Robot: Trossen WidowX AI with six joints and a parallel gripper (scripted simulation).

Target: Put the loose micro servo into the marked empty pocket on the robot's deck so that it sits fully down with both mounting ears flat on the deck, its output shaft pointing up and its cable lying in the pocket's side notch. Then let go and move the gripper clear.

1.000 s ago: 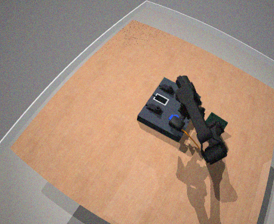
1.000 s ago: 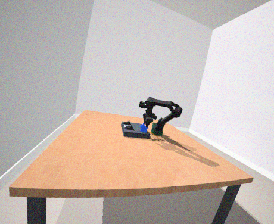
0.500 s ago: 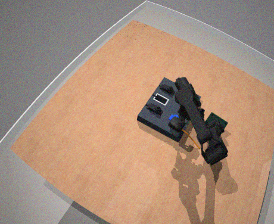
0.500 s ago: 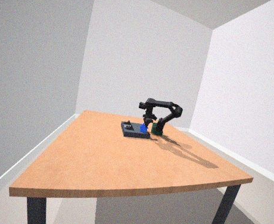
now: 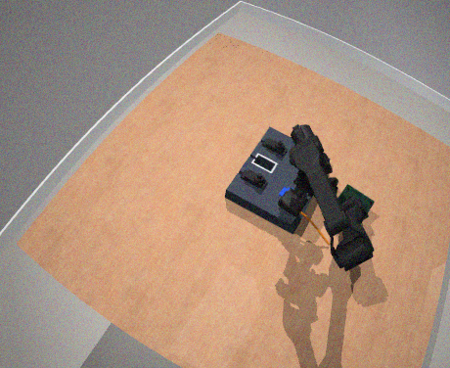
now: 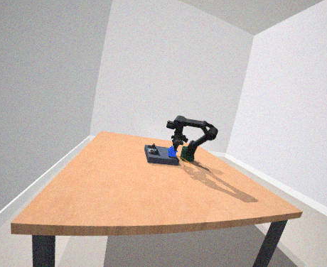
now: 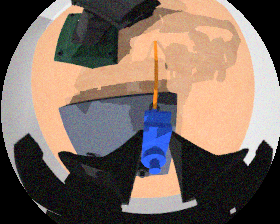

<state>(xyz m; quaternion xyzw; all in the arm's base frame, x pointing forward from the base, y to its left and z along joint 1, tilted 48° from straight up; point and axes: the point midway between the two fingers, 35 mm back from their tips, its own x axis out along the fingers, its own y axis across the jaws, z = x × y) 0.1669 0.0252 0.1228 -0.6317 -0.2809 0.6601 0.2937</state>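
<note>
Now: the dark grey deck 10 cm to the right of my gripper tip, 8 cm below it and 5 cm ahead of it.
</note>
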